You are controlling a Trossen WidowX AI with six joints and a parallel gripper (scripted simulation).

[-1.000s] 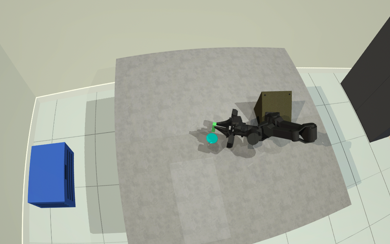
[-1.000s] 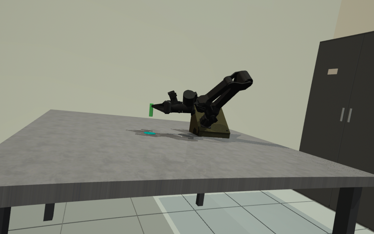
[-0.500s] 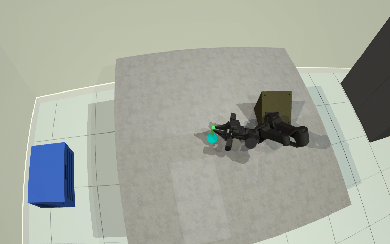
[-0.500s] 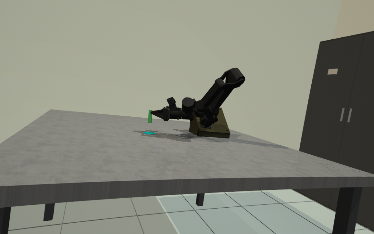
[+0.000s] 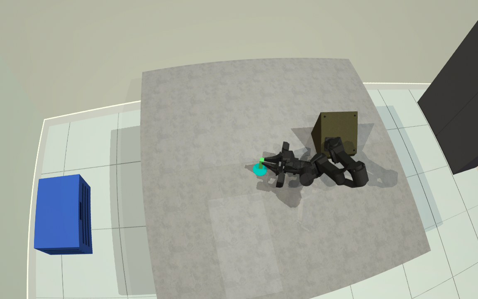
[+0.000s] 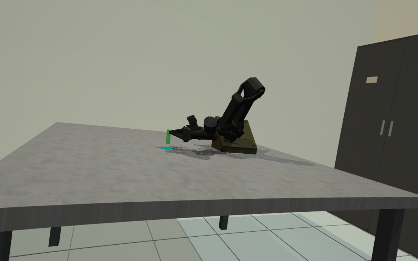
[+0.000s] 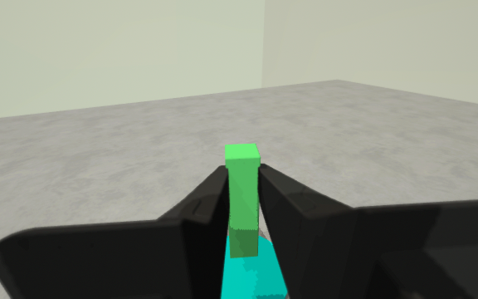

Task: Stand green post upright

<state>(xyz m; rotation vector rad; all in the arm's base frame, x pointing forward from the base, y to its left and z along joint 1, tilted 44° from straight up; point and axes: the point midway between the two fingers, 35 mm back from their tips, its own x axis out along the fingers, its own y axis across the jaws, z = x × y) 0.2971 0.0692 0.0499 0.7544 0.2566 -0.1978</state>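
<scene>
Right now my gripper tip is 80 mm above the cyan circle. Round my gripper tip: green post: 20 mm below.
</scene>
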